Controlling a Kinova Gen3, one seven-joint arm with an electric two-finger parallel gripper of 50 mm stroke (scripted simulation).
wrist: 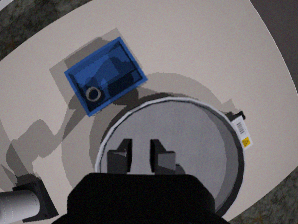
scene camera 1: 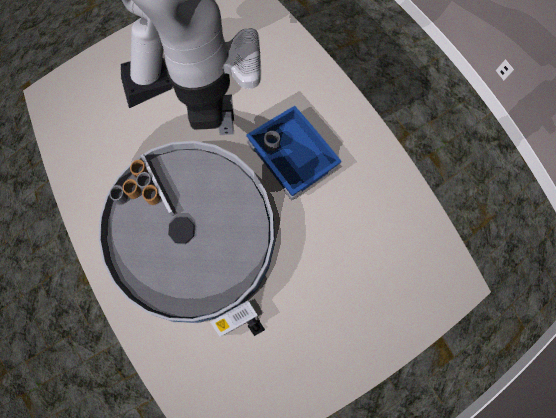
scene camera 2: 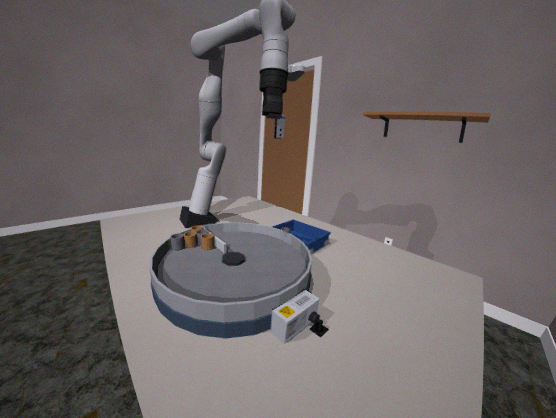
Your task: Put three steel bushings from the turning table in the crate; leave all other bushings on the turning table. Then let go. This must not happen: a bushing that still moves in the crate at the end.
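Labels:
My gripper is there in the wrist view (141, 150), and you can see it in scene camera 1 and in scene camera 2 as well. There's a blue crate too, and on the crate (wrist: 109, 69) and (scene camera 1: 303, 156) are the same spot. On my gripper, (scene camera 1: 222, 126) and (scene camera 2: 279, 127) are the same spot as well.

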